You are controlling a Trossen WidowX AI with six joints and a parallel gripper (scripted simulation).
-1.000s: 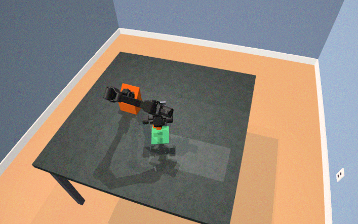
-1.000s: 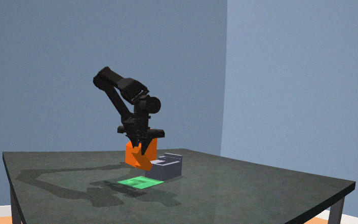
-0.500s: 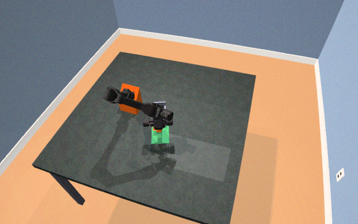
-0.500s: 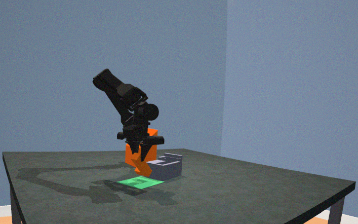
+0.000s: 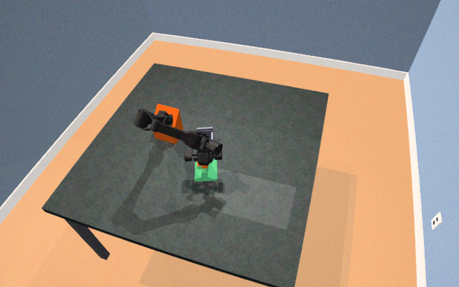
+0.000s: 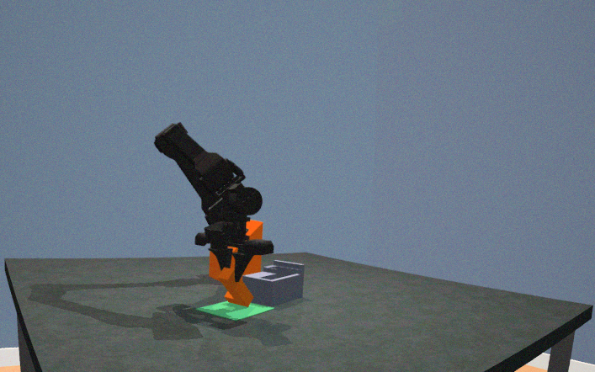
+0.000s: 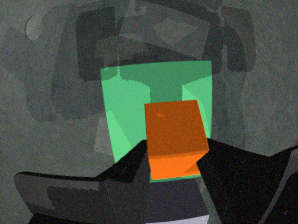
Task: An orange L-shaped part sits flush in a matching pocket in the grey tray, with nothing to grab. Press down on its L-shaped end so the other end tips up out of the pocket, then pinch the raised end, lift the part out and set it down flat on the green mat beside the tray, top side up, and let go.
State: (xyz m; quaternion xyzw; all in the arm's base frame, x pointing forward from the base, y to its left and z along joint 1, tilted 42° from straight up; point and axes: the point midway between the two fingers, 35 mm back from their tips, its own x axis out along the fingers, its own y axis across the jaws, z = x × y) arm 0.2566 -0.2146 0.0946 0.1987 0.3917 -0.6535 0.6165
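The orange L-shaped part lies 20 mm behind my gripper tip, 30 mm to the left of it and 30 mm below it. The rest, counted from my gripper tip: green mat (20 mm to the left, 90 mm below).
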